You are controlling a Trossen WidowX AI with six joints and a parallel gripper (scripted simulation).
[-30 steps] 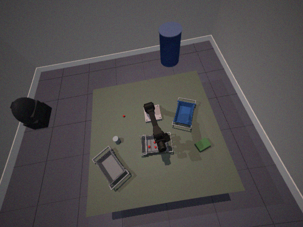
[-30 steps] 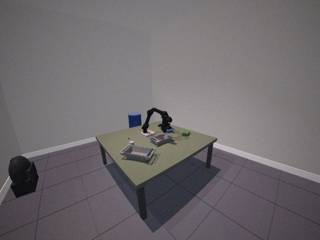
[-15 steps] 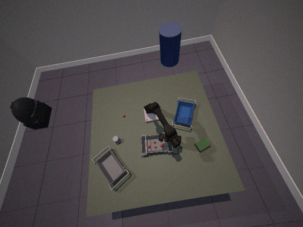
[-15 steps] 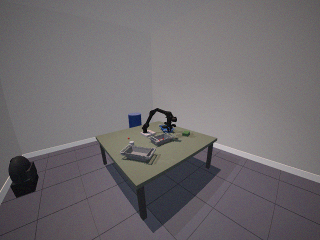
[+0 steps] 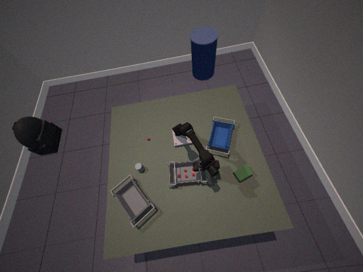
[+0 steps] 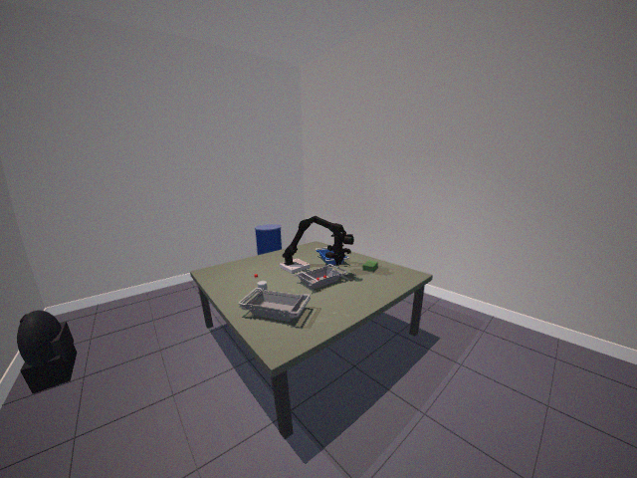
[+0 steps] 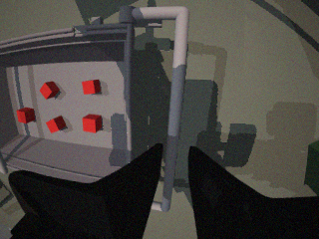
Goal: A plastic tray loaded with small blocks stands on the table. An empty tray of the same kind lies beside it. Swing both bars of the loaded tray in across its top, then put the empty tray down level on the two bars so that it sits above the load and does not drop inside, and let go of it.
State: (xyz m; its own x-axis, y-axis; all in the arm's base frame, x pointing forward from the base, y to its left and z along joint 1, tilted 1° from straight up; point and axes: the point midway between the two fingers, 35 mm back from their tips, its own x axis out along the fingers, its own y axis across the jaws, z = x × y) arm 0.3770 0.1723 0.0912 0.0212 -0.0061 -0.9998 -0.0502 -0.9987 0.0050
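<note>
Right now my gripper tip is 280 mm past the blue tray, 180 mm to the right of it and 40 mm above it. Also, from my gripper tip: green block 60 mm ahead, 280 mm to the left, 60 mm below; red block 370 mm behind, 460 mm to the right, 80 mm below.
</note>
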